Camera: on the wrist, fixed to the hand. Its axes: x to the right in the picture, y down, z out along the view.
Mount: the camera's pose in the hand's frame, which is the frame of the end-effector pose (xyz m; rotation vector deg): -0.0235 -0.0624 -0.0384 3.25 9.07 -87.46
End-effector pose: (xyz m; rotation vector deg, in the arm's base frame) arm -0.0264 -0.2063 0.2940 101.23 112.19 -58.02
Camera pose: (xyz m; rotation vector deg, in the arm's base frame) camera -0.0732 -0.1966 0.3543 -0.18 -147.84 54.06
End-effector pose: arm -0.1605 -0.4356 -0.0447 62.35 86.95 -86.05
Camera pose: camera -0.2068 -0.3966 0.0028 8.32 -116.87 105.41
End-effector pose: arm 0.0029 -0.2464 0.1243 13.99 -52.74 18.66
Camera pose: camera 0.0415 -0.2949 0.0787 49.77 -21.13 -58.84
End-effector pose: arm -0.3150 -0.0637 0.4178 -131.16 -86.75 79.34
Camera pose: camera -0.3344 -0.0345 0.4863 -33.05 -124.39 37.86
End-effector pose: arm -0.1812 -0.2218 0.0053 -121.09 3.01 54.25
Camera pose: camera -0.1538 -0.2121 0.0765 -85.12 -70.53 -9.13
